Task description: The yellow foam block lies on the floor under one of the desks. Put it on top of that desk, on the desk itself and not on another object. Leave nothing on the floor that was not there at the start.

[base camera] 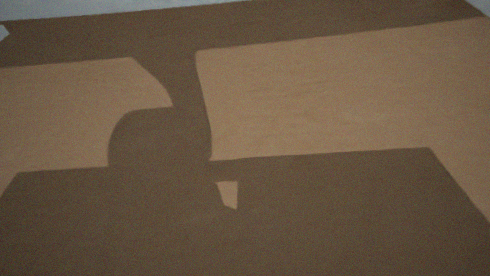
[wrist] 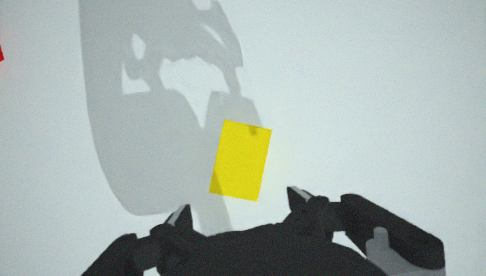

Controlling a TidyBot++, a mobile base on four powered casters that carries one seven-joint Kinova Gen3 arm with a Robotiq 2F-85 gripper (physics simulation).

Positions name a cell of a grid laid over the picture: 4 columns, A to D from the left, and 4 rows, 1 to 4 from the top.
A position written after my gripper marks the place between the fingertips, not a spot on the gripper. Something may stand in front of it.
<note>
I see my gripper (wrist: B3) and a yellow foam block (wrist: B3).
The base camera view does not show the yellow foam block: it is out of frame.
</note>
